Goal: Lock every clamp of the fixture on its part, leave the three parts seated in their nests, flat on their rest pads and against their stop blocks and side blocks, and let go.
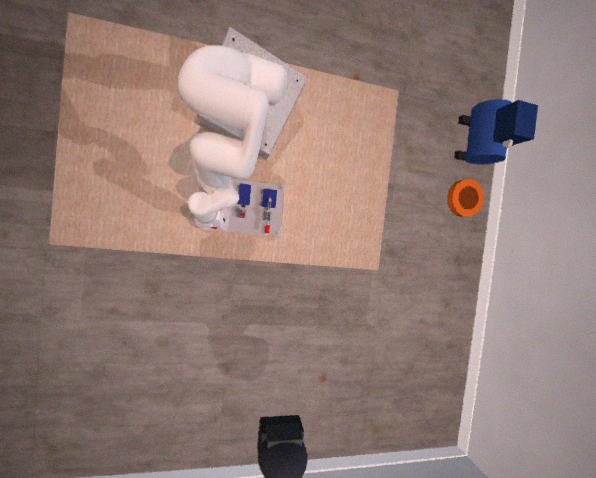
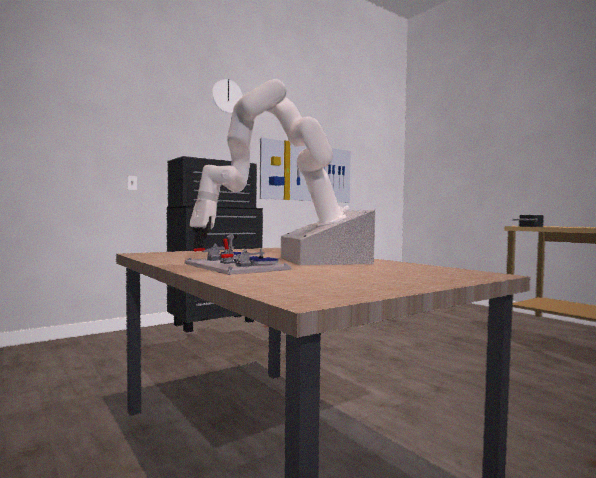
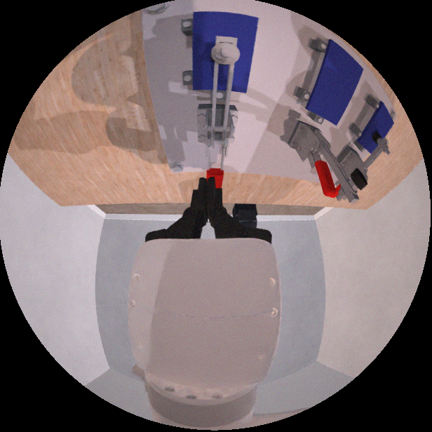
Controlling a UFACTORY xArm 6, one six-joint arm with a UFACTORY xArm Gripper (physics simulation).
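Places are measured from the arm's base along level axes (x right, y ahead, z up), in centimetres.
Where they show: gripper, fingertip midpoint: (image 2: 198,247); arm's base, link origin: (image 2: 331,221).
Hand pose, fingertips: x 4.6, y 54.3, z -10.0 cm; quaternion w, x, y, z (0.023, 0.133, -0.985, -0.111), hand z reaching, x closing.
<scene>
Things, the pixels of their top centre, and the offset from my fingertips. "*": a spot on its surface instead. Level surfaces: height alone.
- left clamp's red handle, surface spot: (image 2: 199,249) * dx -1.4, dy -0.2, dz -0.5 cm
- right clamp, surface spot: (image 1: 267,216) * dx -21.1, dy -9.0, dz -0.3 cm
- wooden table, surface height: dz -6.3 cm
My gripper (image 2: 201,234) (image 3: 208,186) is shut and empty, its tips close above the left clamp's red handle (image 2: 199,249) (image 3: 215,176); contact cannot be told. The left clamp's arm lies forward over the left blue part (image 3: 204,60). The middle clamp (image 3: 302,139) has its arm swung back off its blue part (image 1: 244,193) (image 3: 335,82), with its red handle (image 2: 226,243) (image 3: 326,179) raised. The right clamp (image 1: 267,216) (image 3: 352,159) has its arm over its blue part (image 1: 265,192) (image 3: 382,119), its red handle (image 1: 267,229) low. Exact seating against the blocks cannot be told.
The grey fixture plate (image 1: 255,227) (image 2: 265,270) (image 3: 260,155) lies on the wooden table (image 1: 330,200) (image 2: 380,285). The sloped robot base (image 1: 280,117) (image 2: 330,247) stands behind it. A dark tool cabinet (image 2: 235,227) stands beyond the table.
</scene>
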